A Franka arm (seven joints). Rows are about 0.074 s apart.
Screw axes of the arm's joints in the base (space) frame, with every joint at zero. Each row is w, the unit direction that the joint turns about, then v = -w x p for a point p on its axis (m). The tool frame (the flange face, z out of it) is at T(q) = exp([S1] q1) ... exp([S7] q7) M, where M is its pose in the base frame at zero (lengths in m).
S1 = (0, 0, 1, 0, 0, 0)
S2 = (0, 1, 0, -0.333, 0, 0)
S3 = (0, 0, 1, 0, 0, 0)
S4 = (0, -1, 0, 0.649, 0, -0.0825)
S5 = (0, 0, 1, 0, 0, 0)
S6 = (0, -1, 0, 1.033, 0, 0)
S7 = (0, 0, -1, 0, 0.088, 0)
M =
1 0 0 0.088
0 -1 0 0
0 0 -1 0.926
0 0 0 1
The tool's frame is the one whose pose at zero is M.
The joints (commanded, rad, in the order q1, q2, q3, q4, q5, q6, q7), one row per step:
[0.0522 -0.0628 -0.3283 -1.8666 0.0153 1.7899 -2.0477]
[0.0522 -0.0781 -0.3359 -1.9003 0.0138 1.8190 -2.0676]
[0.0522 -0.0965 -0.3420 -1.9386 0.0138 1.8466 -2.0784]
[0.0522 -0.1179 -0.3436 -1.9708 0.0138 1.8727 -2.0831]
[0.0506 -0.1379 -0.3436 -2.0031 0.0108 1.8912 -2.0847]
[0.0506 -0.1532 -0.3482 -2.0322 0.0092 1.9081 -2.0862]
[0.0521 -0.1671 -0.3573 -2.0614 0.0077 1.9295 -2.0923]
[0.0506 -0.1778 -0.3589 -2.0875 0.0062 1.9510 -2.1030]
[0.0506 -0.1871 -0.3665 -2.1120 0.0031 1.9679 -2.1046]
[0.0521 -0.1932 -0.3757 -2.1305 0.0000 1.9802 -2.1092]
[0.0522 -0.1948 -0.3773 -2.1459 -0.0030 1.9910 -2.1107]
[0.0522 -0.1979 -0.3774 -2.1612 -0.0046 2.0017 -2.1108]
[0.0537 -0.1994 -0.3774 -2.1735 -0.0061 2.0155 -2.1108]
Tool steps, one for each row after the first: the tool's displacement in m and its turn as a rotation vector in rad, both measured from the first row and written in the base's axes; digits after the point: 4 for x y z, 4 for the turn. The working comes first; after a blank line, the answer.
Tool pose at each row, in the base's axes (x y z in m, rotation vector in rad; the steps are taken from these numbers as rounded here):
[0.5212 -0.1502 0.5351 -1.9718 -2.4070 -0.0395]
[0.5161 -0.1540 0.5292 -1.9614 -2.4252 -0.0517]
[0.5098 -0.1565 0.5224 -1.9578 -2.4327 -0.0653]
[0.5042 -0.1567 0.5199 -1.9599 -2.4437 -0.0843]
[0.4979 -0.1566 0.5159 -1.9602 -2.4475 -0.0929]
[0.4923 -0.1580 0.5107 -1.9629 -2.4456 -0.1002]
[0.4868 -0.1609 0.5051 -1.9654 -2.4473 -0.1098]
[0.4829 -0.1615 0.4995 1.9532 2.4532 0.1164]
[0.4783 -0.1643 0.4935 1.9583 2.4485 0.1192]
[0.4744 -0.1673 0.4882 1.9606 2.4477 0.1199]
[0.4726 -0.1673 0.4826 1.9603 2.4510 0.1155]
[0.4707 -0.1666 0.4777 -1.9595 -2.4523 -0.1141]
[0.4700 -0.1654 0.4738 1.9556 2.4529 0.1145]

[-0.0051 -0.0038 -0.0059 0.0012 -0.0111 0.0123]
[-0.0114 -0.0063 -0.0127 0.0054 -0.0197 0.0170]
[-0.0170 -0.0065 -0.0152 0.0082 -0.0353 0.0200]
[-0.0233 -0.0064 -0.0192 0.0102 -0.0414 0.0213]
[-0.0289 -0.0078 -0.0244 0.0136 -0.0447 0.0191]
[-0.0344 -0.0107 -0.0300 0.0162 -0.0510 0.0184]
[-0.0383 -0.0113 -0.0356 0.0167 -0.0573 0.0267]
[-0.0429 -0.0141 -0.0416 0.0178 -0.0587 0.0222]
[-0.0468 -0.0171 -0.0469 0.0187 -0.0583 0.0208]
[-0.0486 -0.0171 -0.0525 0.0179 -0.0548 0.0223]
[-0.0505 -0.0164 -0.0574 0.0181 -0.0531 0.0233]
[-0.0512 -0.0152 -0.0613 0.0165 -0.0556 0.0254]

